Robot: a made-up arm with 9 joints. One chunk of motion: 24 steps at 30 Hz.
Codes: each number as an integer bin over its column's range. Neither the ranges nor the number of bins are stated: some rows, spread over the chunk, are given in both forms.
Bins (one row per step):
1: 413 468 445 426 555 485 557 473 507
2: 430 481 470 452 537 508 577 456 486
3: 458 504 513 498 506 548 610 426 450
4: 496 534 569 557 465 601 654 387 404
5: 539 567 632 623 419 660 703 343 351
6: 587 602 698 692 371 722 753 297 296
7: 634 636 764 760 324 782 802 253 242
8: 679 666 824 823 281 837 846 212 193
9: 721 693 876 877 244 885 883 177 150
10: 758 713 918 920 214 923 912 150 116
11: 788 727 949 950 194 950 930 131 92
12: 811 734 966 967 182 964 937 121 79
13: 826 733 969 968 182 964 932 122 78
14: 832 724 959 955 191 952 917 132 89
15: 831 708 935 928 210 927 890 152 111
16: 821 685 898 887 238 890 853 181 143
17: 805 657 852 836 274 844 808 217 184
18: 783 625 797 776 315 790 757 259 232
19: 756 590 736 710 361 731 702 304 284
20: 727 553 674 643 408 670 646 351 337
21: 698 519 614 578 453 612 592 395 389
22: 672 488 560 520 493 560 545 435 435
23: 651 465 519 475 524 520 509 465 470
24: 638 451 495 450 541 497 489 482 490
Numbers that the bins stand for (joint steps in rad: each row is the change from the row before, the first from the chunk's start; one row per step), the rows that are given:
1: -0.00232 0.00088 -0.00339 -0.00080 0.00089 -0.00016 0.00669 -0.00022 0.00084
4: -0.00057 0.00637 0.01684 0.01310 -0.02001 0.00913 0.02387 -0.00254 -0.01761
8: 0.00327 0.01733 0.05845 0.04133 -0.06274 0.02803 0.05789 -0.00727 -0.05542
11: 0.00556 0.02240 0.07884 0.05480 -0.08295 0.03708 0.07277 -0.00946 -0.07352
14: 0.00649 0.02215 0.08047 0.05533 -0.08364 0.03724 0.07047 -0.00943 -0.07405
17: 0.00592 0.01659 0.06302 0.04270 -0.06437 0.02859 0.05116 -0.00714 -0.05703
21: 0.00367 0.00512 0.02418 0.01533 -0.02280 0.01001 0.01289 -0.00232 -0.02030
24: 0.00241 -0.00053 0.00477 0.00175 -0.00236 0.00080 -0.00536 0.00003 -0.00220
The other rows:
2: -0.00196 0.00196 0.00069 0.00196 -0.00329 0.00168 0.01023 -0.00068 -0.00292
3: -0.00137 0.00387 0.00770 0.00684 -0.01049 0.00488 0.01608 -0.00149 -0.00937
5: 0.00033 0.00911 0.02712 0.02010 -0.03069 0.01385 0.03256 -0.00373 -0.02711
6: 0.00134 0.01202 0.03789 0.02743 -0.04184 0.01882 0.04141 -0.00497 -0.03696
7: 0.00233 0.01484 0.04866 0.03464 -0.05276 0.02362 0.05010 -0.00616 -0.04664
9: 0.00416 0.01958 0.06693 0.04706 -0.07134 0.03187 0.06445 -0.00822 -0.06312
10: 0.00493 0.02124 0.07378 0.05162 -0.07830 0.03491 0.06959 -0.00895 -0.06922
12: 0.00605 0.02298 0.08162 0.05660 -0.08573 0.03820 0.07402 -0.00973 -0.07584
13: 0.00636 0.02290 0.08211 0.05671 -0.08573 0.03820 0.07313 -0.00970 -0.07602
15: 0.00647 0.02082 0.07656 0.05247 -0.07923 0.03523 0.06569 -0.00889 -0.07011
16: 0.00626 0.01891 0.07052 0.04812 -0.07273 0.03227 0.05913 -0.00811 -0.06438
18: 0.00546 0.01393 0.05404 0.03634 -0.05485 0.02426 0.04212 -0.00600 -0.04843
19: 0.00489 0.01102 0.04409 0.02934 -0.04416 0.01954 0.03238 -0.00478 -0.03911
20: 0.00428 0.00794 0.03397 0.02223 -0.03325 0.01465 0.02246 -0.00351 -0.02962
22: 0.00313 0.00254 0.01537 0.00918 -0.01351 0.00584 0.00456 -0.00124 -0.01206
23: 0.00268 0.00063 0.00868 0.00440 -0.00631 0.00264 -0.00182 -0.00043 -0.00579

